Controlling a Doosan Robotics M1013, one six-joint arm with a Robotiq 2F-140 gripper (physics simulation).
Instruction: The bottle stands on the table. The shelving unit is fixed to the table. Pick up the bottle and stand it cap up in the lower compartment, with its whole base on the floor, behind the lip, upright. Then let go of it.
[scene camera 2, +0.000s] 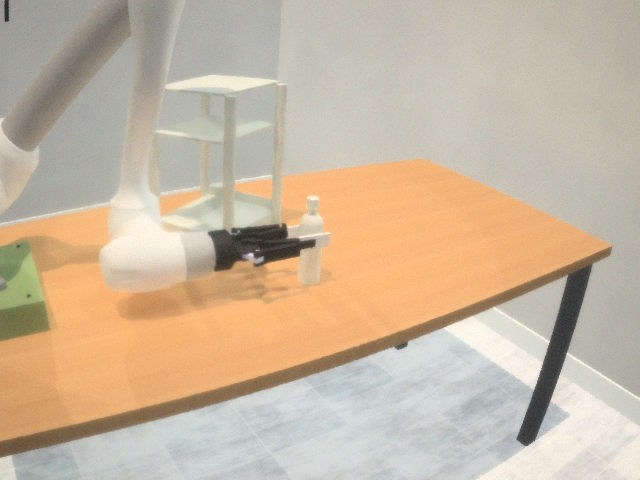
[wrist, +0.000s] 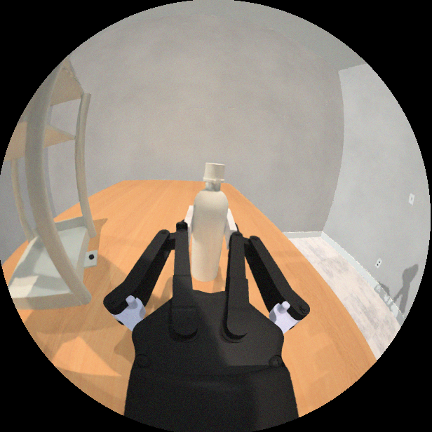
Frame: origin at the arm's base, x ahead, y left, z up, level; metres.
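Seen in the pictures: gripper, between the fingertips: (scene camera 2: 323, 233).
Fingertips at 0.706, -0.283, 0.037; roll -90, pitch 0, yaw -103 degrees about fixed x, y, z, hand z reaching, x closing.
Offsets run from my fingertips to a thing's top centre, as dx, dy, dz. Level surfaces: height alone.
The pale cream bottle @(-0.026, +0.006, +0.079) (scene camera 2: 310, 266) (wrist: 205, 260) stands upright, cap up, its base at the table top @(dz -0.096) (scene camera 2: 413, 222) (wrist: 135, 210). My gripper (scene camera 2: 311, 237) (wrist: 208, 214) is level and shut on the bottle's body, with a white pad against each side below the shoulder. The pale shelving unit @(-0.036, +0.352, +0.259) (scene camera 2: 229, 160) (wrist: 37, 165) stands behind the arm in the scene view and at the left in the wrist view. Its lower compartment's floor @(dz -0.067) (scene camera 2: 250, 206) (wrist: 57, 247) has a low lip around it. The arm and a front post hide part of it in the scene view.
A green block (scene camera 2: 23, 315) lies at the table's left in the scene view. A small white plate with a dark dot (wrist: 91, 258) sits beside the unit's base in the wrist view. Unit posts and shelves rise above the bottle's height. Walls stand behind the table.
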